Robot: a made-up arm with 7 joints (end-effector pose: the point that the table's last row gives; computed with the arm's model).
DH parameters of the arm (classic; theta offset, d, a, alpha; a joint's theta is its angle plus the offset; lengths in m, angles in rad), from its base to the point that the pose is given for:
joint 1: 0 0.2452 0 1.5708
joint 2: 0 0.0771 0 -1.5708
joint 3: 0 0.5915 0.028 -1.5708
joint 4: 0 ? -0.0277 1.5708
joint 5: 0 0.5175 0 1.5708
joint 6: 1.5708 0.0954 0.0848 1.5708
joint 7: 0 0.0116 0 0
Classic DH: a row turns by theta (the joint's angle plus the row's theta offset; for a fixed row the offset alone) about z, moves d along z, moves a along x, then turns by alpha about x.
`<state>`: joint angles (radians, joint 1 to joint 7).
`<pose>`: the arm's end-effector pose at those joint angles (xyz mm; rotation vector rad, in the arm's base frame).
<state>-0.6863 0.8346 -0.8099 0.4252 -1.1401 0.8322 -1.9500</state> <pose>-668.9 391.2 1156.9 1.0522 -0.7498 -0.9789</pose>
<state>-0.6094 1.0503 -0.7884 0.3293 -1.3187 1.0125 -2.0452</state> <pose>-810.8 499.5 953.6 0.9387 -0.9551 -1.1004</pose>
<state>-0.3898 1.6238 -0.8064 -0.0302 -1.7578 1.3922 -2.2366</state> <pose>-1006.1 534.3 245.4 1.2530 -1.5920 -1.3428</pose>
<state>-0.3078 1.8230 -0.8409 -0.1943 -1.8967 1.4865 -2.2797</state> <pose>-970.4 487.1 -1.5 1.5955 -1.7469 -1.3563</pose>
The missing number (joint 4, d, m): 0.0766
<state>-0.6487 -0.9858 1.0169 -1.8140 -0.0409 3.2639 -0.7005</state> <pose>-28.5 -496.6 651.7 -2.0445 -0.9855 0.0363</pose>
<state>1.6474 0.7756 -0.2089 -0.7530 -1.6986 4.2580 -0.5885</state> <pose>44.5 -859.5 584.3 -1.4112 -0.5075 0.0424</pose>
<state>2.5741 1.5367 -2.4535 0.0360 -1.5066 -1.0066 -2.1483</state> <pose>981.0 -593.2 333.8 -1.8082 -1.1497 1.1319</pose>
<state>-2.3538 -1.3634 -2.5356 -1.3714 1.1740 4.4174 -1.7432</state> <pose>-542.9 -650.6 -0.1 -0.4830 0.3943 0.8955</pose>
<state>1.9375 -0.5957 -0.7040 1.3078 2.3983 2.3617 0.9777</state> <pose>43.3 790.3 515.1 -0.8518 1.8399 0.0219</pose>
